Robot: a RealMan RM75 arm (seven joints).
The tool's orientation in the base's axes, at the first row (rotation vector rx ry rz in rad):
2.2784, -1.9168, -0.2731
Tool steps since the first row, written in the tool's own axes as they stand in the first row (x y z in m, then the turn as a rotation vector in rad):
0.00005, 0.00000, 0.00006, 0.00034, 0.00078, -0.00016
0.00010, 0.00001, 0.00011, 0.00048, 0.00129, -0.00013
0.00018, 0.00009, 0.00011, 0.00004, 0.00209, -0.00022
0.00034, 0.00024, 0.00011, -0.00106, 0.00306, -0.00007
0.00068, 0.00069, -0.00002, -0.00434, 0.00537, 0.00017
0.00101, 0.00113, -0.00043, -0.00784, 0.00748, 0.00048
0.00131, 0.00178, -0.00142, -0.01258, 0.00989, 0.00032
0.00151, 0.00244, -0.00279, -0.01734, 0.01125, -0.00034
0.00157, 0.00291, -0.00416, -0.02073, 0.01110, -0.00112
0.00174, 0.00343, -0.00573, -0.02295, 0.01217, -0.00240
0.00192, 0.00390, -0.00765, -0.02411, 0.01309, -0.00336
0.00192, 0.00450, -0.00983, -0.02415, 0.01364, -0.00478
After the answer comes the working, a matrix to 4 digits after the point.
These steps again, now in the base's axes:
-0.00001, -0.00005, -0.00006, -0.00065, -0.00047, 0.00032
-0.00002, -0.00010, -0.00011, -0.00113, -0.00069, 0.00041
-0.00008, -0.00019, -0.00009, -0.00194, -0.00040, 0.00070
-0.00020, -0.00038, -0.00007, -0.00309, 0.00052, 0.00082
-0.00054, -0.00079, 0.00015, -0.00590, 0.00336, 0.00126
-0.00081, -0.00119, 0.00064, -0.00858, 0.00644, 0.00159
-0.00115, -0.00160, 0.00174, -0.01164, 0.01070, 0.00250
-0.00143, -0.00191, 0.00321, -0.01357, 0.01516, 0.00366
-0.00155, -0.00205, 0.00465, -0.01381, 0.01852, 0.00452
-0.00165, -0.00231, 0.00629, -0.01490, 0.02052, 0.00610
-0.00162, -0.00257, 0.00826, -0.01575, 0.02151, 0.00730
-0.00168, -0.00268, 0.01052, -0.01595, 0.02145, 0.00881

The tool's axes in the first row as the columns of a matrix, in the base's axes (rounded; the answer above uses it unrounded):
0.1662, -0.9576, -0.2352
-0.9852, -0.1713, 0.0013
-0.0416, 0.2316, -0.9719

